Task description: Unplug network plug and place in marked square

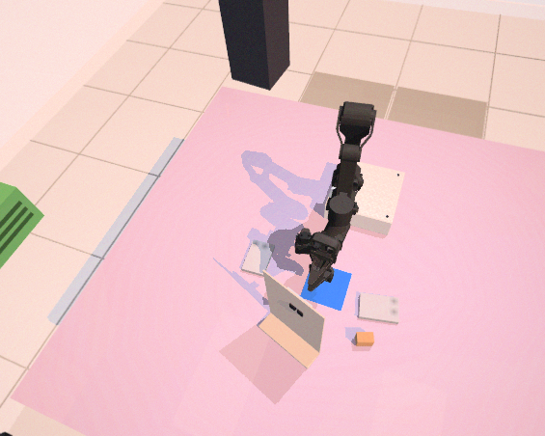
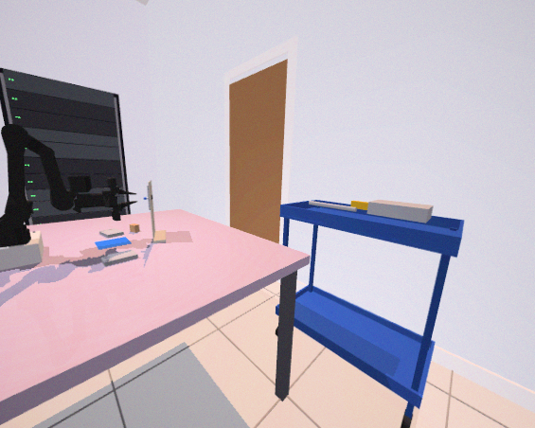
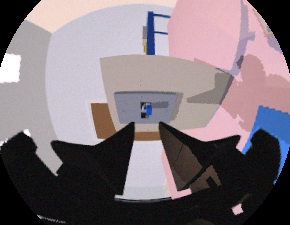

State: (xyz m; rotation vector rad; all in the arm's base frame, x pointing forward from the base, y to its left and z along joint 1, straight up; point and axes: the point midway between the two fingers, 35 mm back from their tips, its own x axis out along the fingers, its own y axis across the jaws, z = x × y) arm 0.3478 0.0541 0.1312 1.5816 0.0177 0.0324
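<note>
The network plug lies 40 mm ahead of my gripper tip and 10 mm to the right of it. The rest, counted from my gripper tip: blue marked square: 110 mm behind, 10 mm to the left, 200 mm below; upright panel: 70 mm ahead, 10 mm to the right, 80 mm below; small orange block: 10 mm behind, 160 mm to the left, 180 mm below.
</note>
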